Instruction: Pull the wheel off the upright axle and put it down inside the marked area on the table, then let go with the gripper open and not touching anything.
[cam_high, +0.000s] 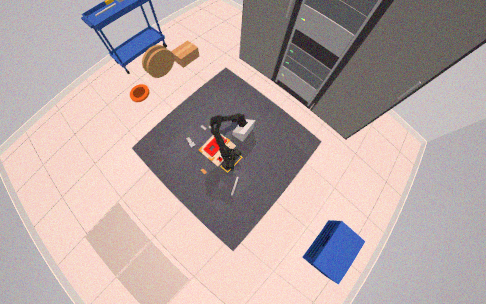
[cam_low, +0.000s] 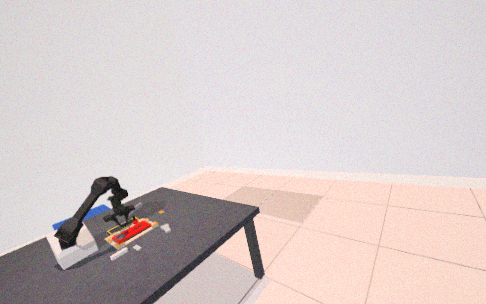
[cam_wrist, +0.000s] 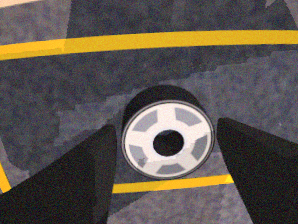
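The wheel lies right at my gripper tip.
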